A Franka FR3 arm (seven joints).
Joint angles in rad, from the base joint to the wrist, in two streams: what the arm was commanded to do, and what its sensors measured. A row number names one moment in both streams.
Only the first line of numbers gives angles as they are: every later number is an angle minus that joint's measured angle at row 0.
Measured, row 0:
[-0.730 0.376 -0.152 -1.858 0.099 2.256 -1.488]
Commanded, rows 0 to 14:
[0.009 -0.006 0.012 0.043 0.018 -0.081 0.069]
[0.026 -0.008 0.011 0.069 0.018 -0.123 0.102]
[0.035 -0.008 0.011 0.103 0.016 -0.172 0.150]
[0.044 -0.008 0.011 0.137 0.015 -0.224 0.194]
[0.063 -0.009 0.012 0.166 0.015 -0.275 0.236]
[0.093 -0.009 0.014 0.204 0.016 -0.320 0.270]
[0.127 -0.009 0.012 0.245 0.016 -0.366 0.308]
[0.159 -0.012 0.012 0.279 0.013 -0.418 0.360]
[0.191 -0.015 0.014 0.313 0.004 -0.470 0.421]
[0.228 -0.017 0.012 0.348 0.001 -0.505 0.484]
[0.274 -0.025 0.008 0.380 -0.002 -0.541 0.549]
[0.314 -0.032 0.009 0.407 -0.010 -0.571 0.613]
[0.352 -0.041 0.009 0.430 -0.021 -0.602 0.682]
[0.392 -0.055 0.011 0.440 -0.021 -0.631 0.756]
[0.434 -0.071 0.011 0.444 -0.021 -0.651 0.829]
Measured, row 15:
[0.331 -0.039 0.021 0.402 -0.005 -0.564 0.644]
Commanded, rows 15 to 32:
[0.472 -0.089 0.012 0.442 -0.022 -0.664 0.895]
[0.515 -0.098 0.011 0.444 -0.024 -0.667 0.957]
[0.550 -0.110 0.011 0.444 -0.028 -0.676 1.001]
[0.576 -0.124 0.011 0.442 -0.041 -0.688 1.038]
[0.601 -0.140 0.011 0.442 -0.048 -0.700 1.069]
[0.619 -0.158 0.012 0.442 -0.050 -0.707 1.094]
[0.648 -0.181 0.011 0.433 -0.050 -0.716 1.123]
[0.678 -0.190 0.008 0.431 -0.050 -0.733 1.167]
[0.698 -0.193 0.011 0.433 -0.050 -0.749 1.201]
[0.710 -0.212 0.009 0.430 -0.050 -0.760 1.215]
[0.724 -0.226 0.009 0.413 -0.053 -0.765 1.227]
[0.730 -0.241 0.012 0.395 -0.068 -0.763 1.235]
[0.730 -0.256 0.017 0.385 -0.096 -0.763 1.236]
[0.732 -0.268 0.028 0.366 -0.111 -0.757 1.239]
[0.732 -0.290 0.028 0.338 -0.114 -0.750 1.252]
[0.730 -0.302 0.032 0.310 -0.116 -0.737 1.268]
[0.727 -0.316 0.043 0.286 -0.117 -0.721 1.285]
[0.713 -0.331 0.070 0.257 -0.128 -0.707 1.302]
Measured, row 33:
[0.725 -0.253 0.028 0.381 -0.095 -0.757 1.245]
